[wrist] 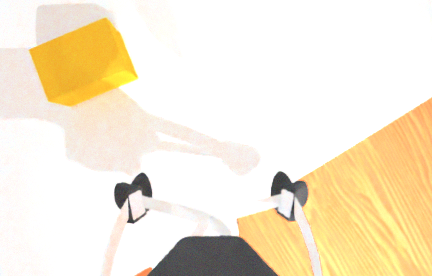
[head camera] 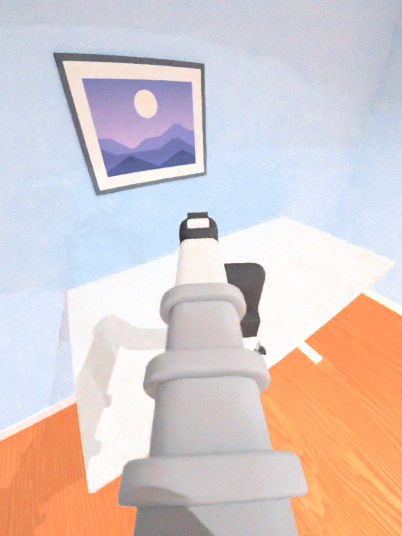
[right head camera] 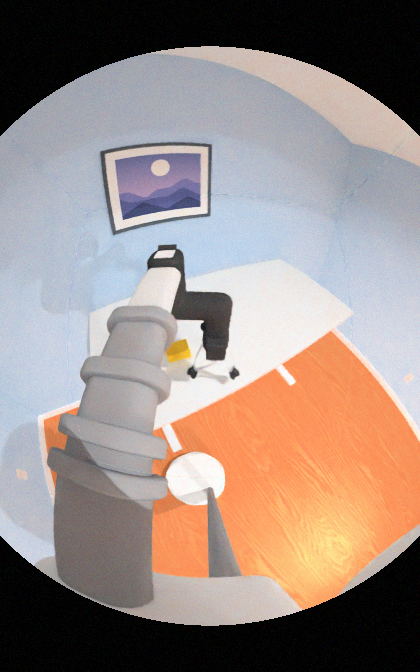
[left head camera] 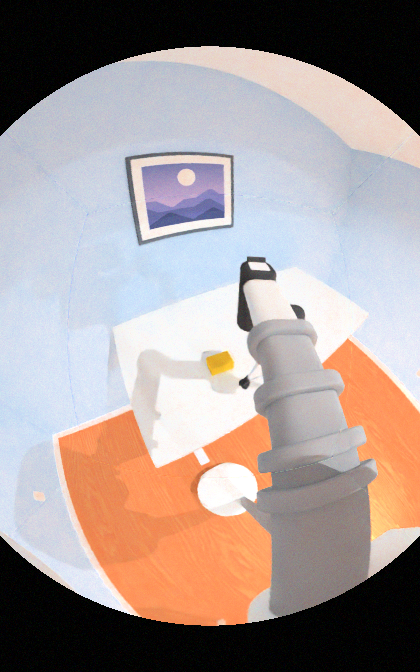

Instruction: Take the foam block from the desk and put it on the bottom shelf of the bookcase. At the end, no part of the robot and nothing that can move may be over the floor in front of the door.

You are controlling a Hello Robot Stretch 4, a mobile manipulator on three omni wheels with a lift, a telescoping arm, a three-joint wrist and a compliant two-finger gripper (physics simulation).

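Pixels of known places: gripper, fingertip midpoint: (wrist: 211,187); robot's base, origin of the base link: (left head camera: 226,488).
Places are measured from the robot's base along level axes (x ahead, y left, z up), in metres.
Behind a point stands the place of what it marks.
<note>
The foam block, a yellow box (left head camera: 220,363) {y 0.050, x 0.500, z 0.968 m} (right head camera: 179,351) (wrist: 82,62) {y 0.047, x 0.517, z 0.968 m}, lies on the white desk (head camera: 310,270) {y -0.551, x 0.842, z 0.923 m} (left head camera: 320,305) {y -0.621, x 0.939, z 0.923 m} (right head camera: 280,300) (wrist: 280,75) {y -0.174, x 0.511, z 0.923 m}. My gripper (right head camera: 213,373) (wrist: 211,187) {y -0.088, x 0.387, z 0.990 m} is open, with its two dark fingertips apart and nothing between them. It hangs above the desk near its front edge. In the wrist view the block is at the upper left, beyond the left fingertip and apart from it. In the head camera view the arm hides the block. The bookcase and the door do not show in these views.
A round white seat or disc (left head camera: 227,489) {y 0.002, x 0.002, z 0.187 m} (right head camera: 195,478) stands by the desk's front edge. White desk legs (left head camera: 201,457) (right head camera: 286,375) show below the edge. A framed picture (head camera: 145,125) {y 0.190, x 1.055, z 1.544 m} (left head camera: 182,195) {y 0.199, x 1.049, z 1.517 m} (right head camera: 157,185) hangs on the blue wall behind. The grey arm (head camera: 210,415) {y -0.002, x 0.132, z 1.406 m} extends over the desk.
</note>
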